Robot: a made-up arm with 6 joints. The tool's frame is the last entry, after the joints.
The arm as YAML. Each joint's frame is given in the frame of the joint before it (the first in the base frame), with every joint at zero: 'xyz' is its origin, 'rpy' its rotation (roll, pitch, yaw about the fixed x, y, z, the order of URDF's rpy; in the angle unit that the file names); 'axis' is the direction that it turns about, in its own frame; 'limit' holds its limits. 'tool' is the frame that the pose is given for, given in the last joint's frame.
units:
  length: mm
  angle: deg
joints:
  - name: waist
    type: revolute
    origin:
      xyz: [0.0, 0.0, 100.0]
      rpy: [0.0, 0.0, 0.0]
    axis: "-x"
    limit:
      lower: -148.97
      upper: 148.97
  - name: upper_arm
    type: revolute
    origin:
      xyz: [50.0, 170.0, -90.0]
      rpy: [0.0, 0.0, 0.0]
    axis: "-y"
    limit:
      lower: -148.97
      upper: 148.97
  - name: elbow
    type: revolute
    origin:
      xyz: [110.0, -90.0, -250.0]
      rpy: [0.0, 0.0, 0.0]
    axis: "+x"
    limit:
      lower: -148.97
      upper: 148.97
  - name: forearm
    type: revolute
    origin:
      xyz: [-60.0, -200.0, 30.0]
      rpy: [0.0, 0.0, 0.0]
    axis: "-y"
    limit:
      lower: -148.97
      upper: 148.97
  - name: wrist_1
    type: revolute
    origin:
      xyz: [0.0, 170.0, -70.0]
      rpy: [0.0, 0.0, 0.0]
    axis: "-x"
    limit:
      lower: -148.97
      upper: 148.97
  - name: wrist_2
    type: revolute
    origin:
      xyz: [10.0, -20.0, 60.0]
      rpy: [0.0, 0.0, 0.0]
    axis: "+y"
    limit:
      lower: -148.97
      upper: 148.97
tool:
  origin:
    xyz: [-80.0, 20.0, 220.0]
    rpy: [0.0, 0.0, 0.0]
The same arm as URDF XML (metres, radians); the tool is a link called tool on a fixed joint. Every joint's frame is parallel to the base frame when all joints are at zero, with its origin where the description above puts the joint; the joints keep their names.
<robot name="arm">
  <link name="base_link"/>
  <link name="link1"/>
  <link name="link2"/>
  <link name="link3"/>
  <link name="link4"/>
  <link name="link5"/>
  <link name="link6"/>
  <link name="tool"/>
  <joint name="waist" type="revolute">
    <parent link="base_link"/>
    <child link="link1"/>
    <origin xyz="0.0000 0.0000 0.1000"/>
    <axis xyz="-1 0 0"/>
    <limit lower="-2.6000" upper="2.6000"/>
  </joint>
  <joint name="upper_arm" type="revolute">
    <parent link="link1"/>
    <child link="link2"/>
    <origin xyz="0.0500 0.1700 -0.0900"/>
    <axis xyz="0 -1 0"/>
    <limit lower="-2.6000" upper="2.6000"/>
  </joint>
  <joint name="elbow" type="revolute">
    <parent link="link2"/>
    <child link="link3"/>
    <origin xyz="0.1100 -0.0900 -0.2500"/>
    <axis xyz="1 0 0"/>
    <limit lower="-2.6000" upper="2.6000"/>
  </joint>
  <joint name="forearm" type="revolute">
    <parent link="link3"/>
    <child link="link4"/>
    <origin xyz="-0.0600 -0.2000 0.0300"/>
    <axis xyz="0 -1 0"/>
    <limit lower="-2.6000" upper="2.6000"/>
  </joint>
  <joint name="wrist_1" type="revolute">
    <parent link="link4"/>
    <child link="link5"/>
    <origin xyz="0.0000 0.1700 -0.0700"/>
    <axis xyz="-1 0 0"/>
    <limit lower="-2.6000" upper="2.6000"/>
  </joint>
  <joint name="wrist_2" type="revolute">
    <parent link="link5"/>
    <child link="link6"/>
    <origin xyz="0.0100 -0.0200 0.0600"/>
    <axis xyz="0 1 0"/>
    <limit lower="-2.6000" upper="2.6000"/>
  </joint>
  <joint name="tool_joint" type="fixed">
    <parent link="link6"/>
    <child link="tool"/>
    <origin xyz="-0.0800 0.0200 0.2200"/>
  </joint>
</robot>

